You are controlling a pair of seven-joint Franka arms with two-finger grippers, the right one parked.
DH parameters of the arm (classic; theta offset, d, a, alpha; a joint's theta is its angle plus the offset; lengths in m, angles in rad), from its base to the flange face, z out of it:
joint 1: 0 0.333 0 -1.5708
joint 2: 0 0 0 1.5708
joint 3: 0 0.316 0.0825 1.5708
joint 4: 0 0 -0.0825 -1.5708
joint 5: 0 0.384 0 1.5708
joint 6: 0 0 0.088 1.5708
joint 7: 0 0.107 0 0
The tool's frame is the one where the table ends.
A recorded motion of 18 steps. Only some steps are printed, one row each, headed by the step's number.
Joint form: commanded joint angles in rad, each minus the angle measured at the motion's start. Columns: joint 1, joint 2, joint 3, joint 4, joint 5, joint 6, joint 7.
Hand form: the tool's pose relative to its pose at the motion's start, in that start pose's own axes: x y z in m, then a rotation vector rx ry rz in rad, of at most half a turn. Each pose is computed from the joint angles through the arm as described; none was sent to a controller.
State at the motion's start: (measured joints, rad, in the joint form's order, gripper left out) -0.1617 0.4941 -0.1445 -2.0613 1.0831 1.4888 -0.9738
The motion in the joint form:
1: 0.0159 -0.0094 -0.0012 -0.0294 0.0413 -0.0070 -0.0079
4: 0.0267 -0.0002 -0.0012 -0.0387 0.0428 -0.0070 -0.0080
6: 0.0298 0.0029 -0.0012 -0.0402 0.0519 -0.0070 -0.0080
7: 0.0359 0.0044 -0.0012 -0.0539 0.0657 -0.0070 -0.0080
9: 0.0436 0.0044 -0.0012 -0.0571 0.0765 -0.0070 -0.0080
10: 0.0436 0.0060 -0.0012 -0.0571 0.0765 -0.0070 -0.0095
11: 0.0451 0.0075 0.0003 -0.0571 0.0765 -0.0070 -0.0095
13: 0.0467 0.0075 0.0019 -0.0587 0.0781 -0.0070 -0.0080
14: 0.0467 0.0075 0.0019 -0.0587 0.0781 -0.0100 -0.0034
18: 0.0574 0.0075 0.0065 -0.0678 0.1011 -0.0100 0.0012
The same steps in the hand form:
1: -0.0032 -0.0020 0.0121 0.0363 0.0127 0.0027
4: -0.0055 0.0033 0.0207 0.0423 -0.0006 0.0169
6: -0.0051 0.0043 0.0230 0.0484 0.0030 0.0197
7: -0.0077 0.0069 0.0288 0.0611 0.0058 0.0312
9: -0.0069 0.0060 0.0330 0.0672 0.0068 0.0317
10: -0.0071 0.0068 0.0333 0.0676 0.0064 0.0317
11: -0.0069 0.0071 0.0349 0.0684 0.0033 0.0322
13: -0.0070 0.0069 0.0368 0.0703 0.0014 0.0342
14: -0.0071 0.0066 0.0370 0.0728 -0.0004 0.0388
18: -0.0065 0.0055 0.0459 0.0890 0.0027 0.0466

